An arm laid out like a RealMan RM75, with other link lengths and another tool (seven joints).
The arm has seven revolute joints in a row. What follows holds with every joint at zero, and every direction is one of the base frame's.
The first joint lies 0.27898 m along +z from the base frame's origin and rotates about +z.
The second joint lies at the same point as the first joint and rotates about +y.
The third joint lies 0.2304 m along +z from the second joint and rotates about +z.
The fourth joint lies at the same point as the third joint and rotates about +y.
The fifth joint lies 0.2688 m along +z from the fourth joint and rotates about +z.
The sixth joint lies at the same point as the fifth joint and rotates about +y.
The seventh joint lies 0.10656 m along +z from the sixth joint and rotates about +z.
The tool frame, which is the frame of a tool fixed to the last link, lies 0.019 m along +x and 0.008 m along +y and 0.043 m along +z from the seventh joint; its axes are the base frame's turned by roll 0, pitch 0.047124 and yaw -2.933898 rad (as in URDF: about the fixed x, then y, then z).
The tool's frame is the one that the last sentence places.
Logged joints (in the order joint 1, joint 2, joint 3, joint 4, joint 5, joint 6, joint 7), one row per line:
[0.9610, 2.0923, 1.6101, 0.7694, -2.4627, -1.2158, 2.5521]
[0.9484, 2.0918, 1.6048, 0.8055, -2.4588, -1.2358, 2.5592]
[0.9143, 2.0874, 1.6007, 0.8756, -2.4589, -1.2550, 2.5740]
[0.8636, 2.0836, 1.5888, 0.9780, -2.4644, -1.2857, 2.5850]
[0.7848, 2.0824, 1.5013, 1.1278, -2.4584, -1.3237, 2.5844]
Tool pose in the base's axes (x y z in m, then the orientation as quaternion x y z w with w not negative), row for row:
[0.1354, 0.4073, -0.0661, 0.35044, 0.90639, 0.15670, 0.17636]
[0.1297, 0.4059, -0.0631, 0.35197, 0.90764, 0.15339, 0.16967]
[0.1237, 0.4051, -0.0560, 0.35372, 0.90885, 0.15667, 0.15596]
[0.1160, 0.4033, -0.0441, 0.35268, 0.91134, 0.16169, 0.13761]
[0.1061, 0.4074, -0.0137, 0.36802, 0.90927, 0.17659, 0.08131]
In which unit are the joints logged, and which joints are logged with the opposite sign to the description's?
The joints are logged in radians. Opposite sign: joint 3, joint 4.
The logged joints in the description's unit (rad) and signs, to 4 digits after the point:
[0.9610, 2.0923, -1.6101, -0.7694, -2.4627, -1.2158, 2.5521]
[0.9484, 2.0918, -1.6048, -0.8055, -2.4588, -1.2358, 2.5592]
[0.9143, 2.0874, -1.6007, -0.8756, -2.4589, -1.2550, 2.5740]
[0.8636, 2.0836, -1.5888, -0.9780, -2.4644, -1.2857, 2.5850]
[0.7848, 2.0824, -1.5013, -1.1278, -2.4584, -1.3237, 2.5844]

